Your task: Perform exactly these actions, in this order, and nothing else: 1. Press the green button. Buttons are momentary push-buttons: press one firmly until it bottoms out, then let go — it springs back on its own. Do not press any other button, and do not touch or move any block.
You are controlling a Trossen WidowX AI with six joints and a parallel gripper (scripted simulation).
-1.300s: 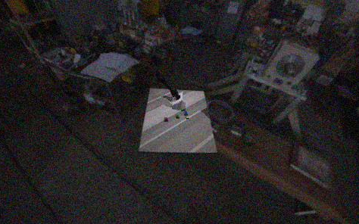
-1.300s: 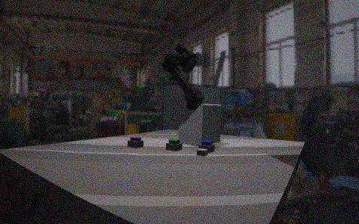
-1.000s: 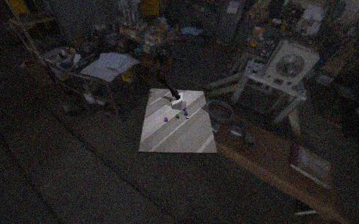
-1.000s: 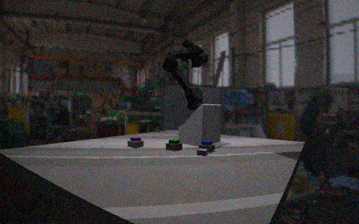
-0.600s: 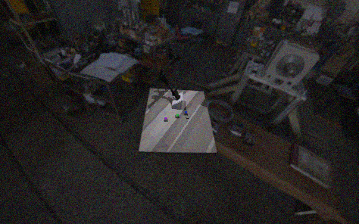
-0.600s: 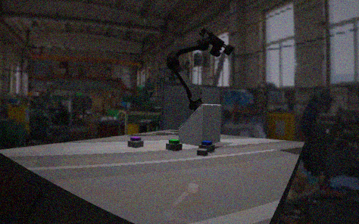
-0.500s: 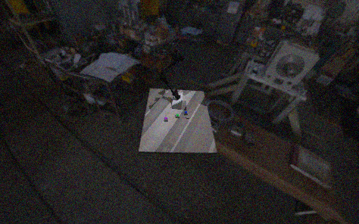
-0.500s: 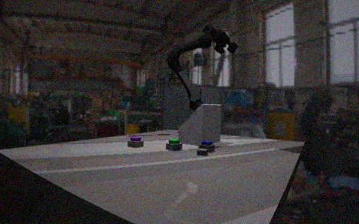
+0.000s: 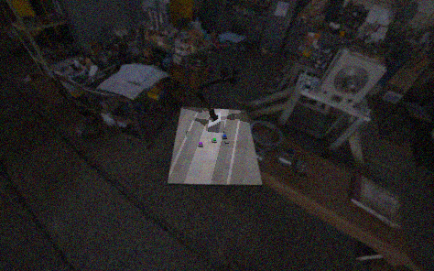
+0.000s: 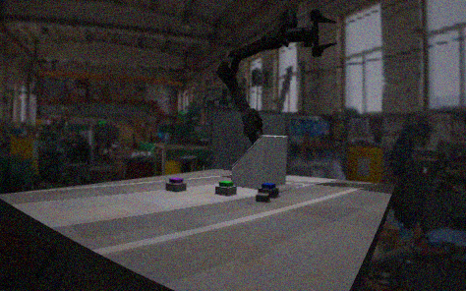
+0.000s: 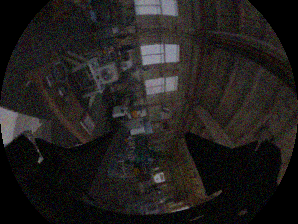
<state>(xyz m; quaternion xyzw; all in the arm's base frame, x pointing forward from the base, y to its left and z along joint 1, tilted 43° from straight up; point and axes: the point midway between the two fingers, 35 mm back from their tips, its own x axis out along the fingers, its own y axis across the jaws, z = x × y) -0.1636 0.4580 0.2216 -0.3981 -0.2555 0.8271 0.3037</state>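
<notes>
My gripper tip is now 43 cm short of the green button, 22 cm to the left of it and 58 cm above it. Also, from my gripper tip: purple button (50 cm ahead, 37 cm to the right, 58 cm below); then blue button (37 cm ahead, 10 cm to the right, 58 cm below).
</notes>
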